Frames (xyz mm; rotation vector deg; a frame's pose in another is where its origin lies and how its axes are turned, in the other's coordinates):
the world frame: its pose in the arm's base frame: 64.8 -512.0 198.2 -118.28 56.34 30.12
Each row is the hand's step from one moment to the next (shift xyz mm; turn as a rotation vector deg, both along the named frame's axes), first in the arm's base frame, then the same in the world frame.
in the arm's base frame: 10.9 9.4 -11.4 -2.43 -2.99 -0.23
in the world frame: 9.6 -7.0 14.0 0.04 3.22 -2.13
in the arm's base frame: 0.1 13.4 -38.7 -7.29 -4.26 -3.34
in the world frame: 18.4 12.7 34.3 -0.38 9.01 -1.04
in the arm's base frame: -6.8 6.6 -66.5 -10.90 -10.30 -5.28
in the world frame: 34.9 33.9 46.3 1.44 15.19 -4.48
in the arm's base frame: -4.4 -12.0 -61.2 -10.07 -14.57 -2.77
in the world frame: 41.7 37.0 28.3 2.36 15.07 -9.42
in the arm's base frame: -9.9 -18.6 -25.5 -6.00 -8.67 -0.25
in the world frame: 18.8 27.2 1.4 0.51 8.32 -6.46
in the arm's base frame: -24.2 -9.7 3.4 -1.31 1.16 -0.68
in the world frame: -12.5 21.3 -8.9 -0.92 0.88 1.38
